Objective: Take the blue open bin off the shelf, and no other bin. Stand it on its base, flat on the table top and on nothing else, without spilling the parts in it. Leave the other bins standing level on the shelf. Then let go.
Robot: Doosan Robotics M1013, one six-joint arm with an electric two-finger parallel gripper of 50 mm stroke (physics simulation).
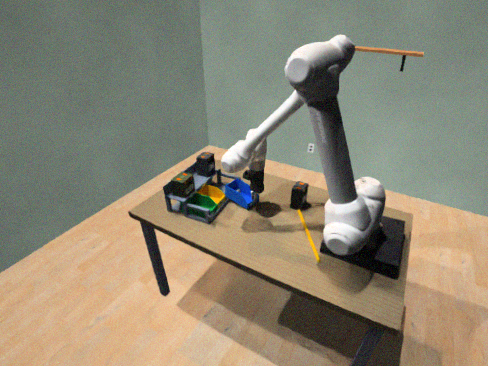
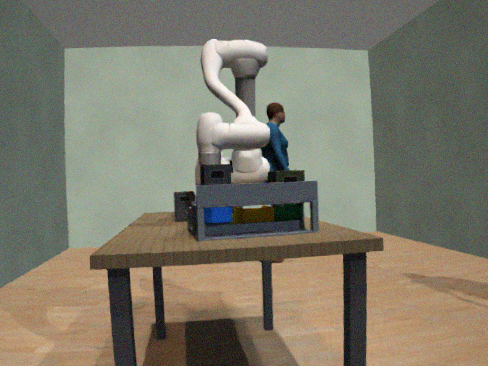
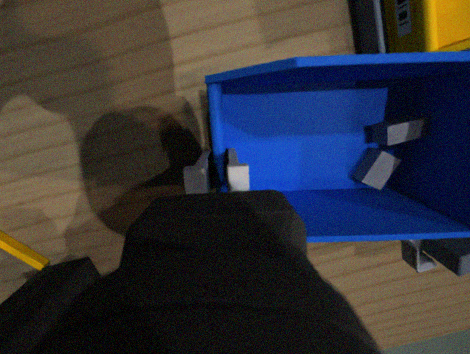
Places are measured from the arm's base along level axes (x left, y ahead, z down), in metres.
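Where they show: gripper, between the fingertips: point(image 1: 254, 201) point(image 3: 220, 161).
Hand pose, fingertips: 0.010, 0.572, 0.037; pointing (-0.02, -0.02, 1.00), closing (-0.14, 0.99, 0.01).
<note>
After its pixels a point has its place, as x, y, z.
The blue bin point(image 1: 239, 195) @(0.061, 0.636, -0.009) point(image 2: 218, 214) @(0.010, 0.738, 0.013) point(image 3: 300, 150) @(0.005, 0.643, 0.047) is beside the yellow bin at the shelf's front; it looks tilted, its gripped front end lower. Two grey parts point(image 3: 377, 169) @(-0.019, 0.701, 0.027) point(image 3: 405, 131) @(0.011, 0.717, 0.020) lie in it towards the back. My gripper point(image 1: 256, 196) @(0.010, 0.572, 0.037) point(image 3: 220, 161) @(0.010, 0.572, 0.037) is shut on its front wall, one finger inside and one outside. The bin's back end is close to the grey shelf point(image 1: 200, 217) point(image 2: 257, 193) @(0.119, 0.979, -0.065); whether it rests on it is hidden. The yellow bin point(image 1: 216, 192) @(0.070, 0.791, 0.020) point(image 2: 255, 215) @(0.121, 0.898, 0.008) point(image 3: 450, 20) @(0.089, 0.785, 0.057) and green bin point(image 1: 202, 202) @(0.175, 0.809, 0.035) point(image 2: 288, 212) @(0.234, 0.876, 0.005) stand on the shelf.
Two dark boxes point(image 1: 205, 164) @(0.036, 0.887, -0.120) point(image 1: 181, 184) @(0.271, 0.851, -0.119) point(image 2: 216, 174) @(0.000, 0.953, -0.126) point(image 2: 286, 175) @(0.220, 0.929, -0.116) stand on the shelf's top board. Another dark box point(image 1: 299, 195) @(-0.081, 0.346, -0.033) point(image 2: 183, 206) @(-0.129, 0.397, -0.001) stands on the table point(image 1: 270, 250) @(0.268, 0.327, 0.066), with a yellow strip point(image 1: 309, 237) @(0.100, 0.205, 0.058) point(image 3: 22, 252) @(-0.054, 0.327, 0.057) running from it. A shelf rail point(image 3: 450, 254) @(-0.084, 0.735, -0.012) shows beside the bin's back.
</note>
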